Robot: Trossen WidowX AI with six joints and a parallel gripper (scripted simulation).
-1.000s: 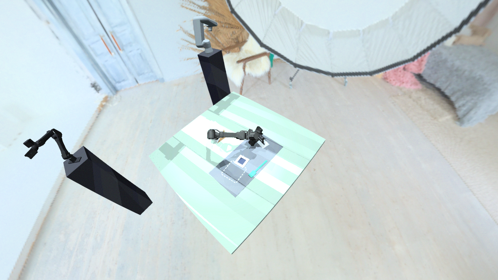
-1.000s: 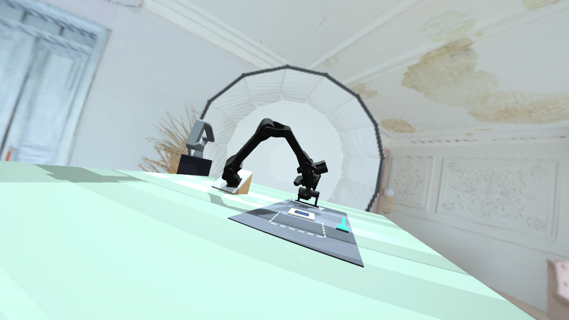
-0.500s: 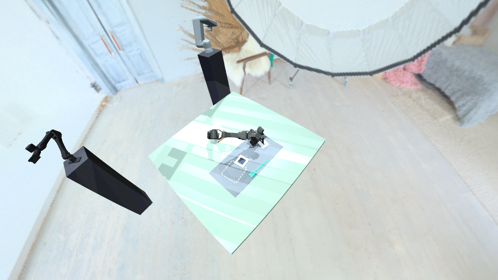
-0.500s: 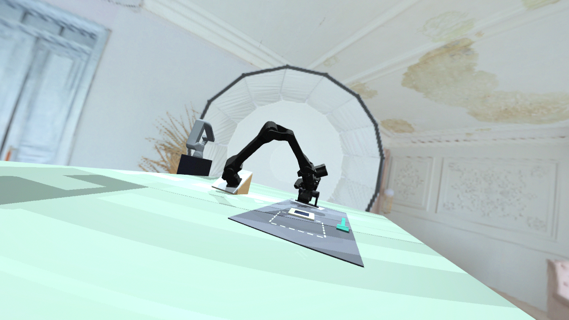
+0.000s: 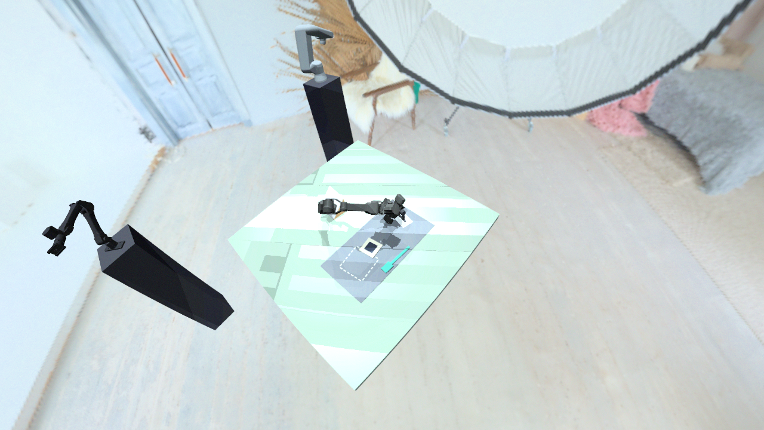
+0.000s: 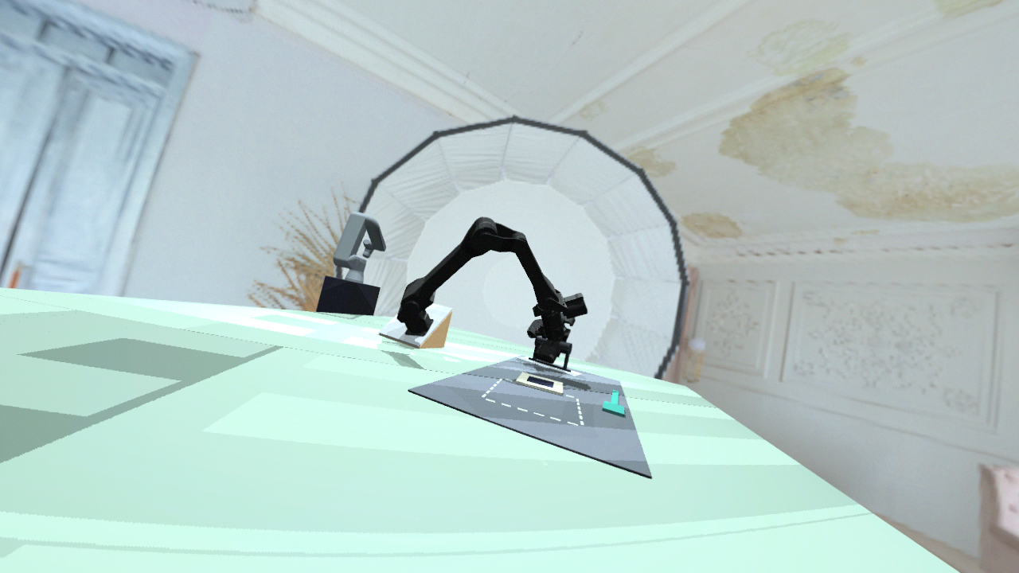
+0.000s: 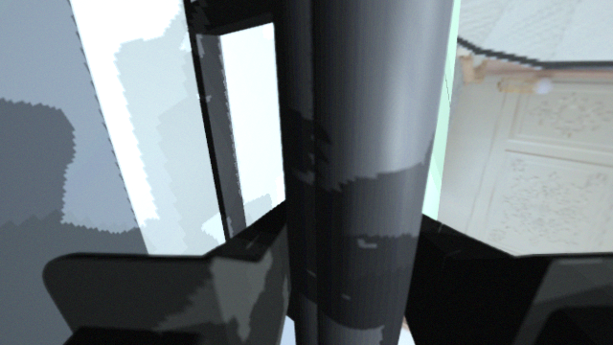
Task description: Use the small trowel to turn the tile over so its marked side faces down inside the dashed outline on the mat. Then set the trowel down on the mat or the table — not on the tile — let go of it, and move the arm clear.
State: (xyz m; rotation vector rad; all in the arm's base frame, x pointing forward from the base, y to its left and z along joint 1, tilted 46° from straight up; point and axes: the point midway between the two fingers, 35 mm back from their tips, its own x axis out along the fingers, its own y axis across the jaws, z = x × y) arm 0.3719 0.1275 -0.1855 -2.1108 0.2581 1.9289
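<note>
My gripper tip is now 2 cm short of the grey mat, 27 cm to the left of it and 7 cm above it. The rest, counted from my gripper tip: white tile (1 cm behind, 31 cm to the right, 4 cm below); teal trowel (16 cm ahead, 30 cm to the right, 4 cm below).
</note>
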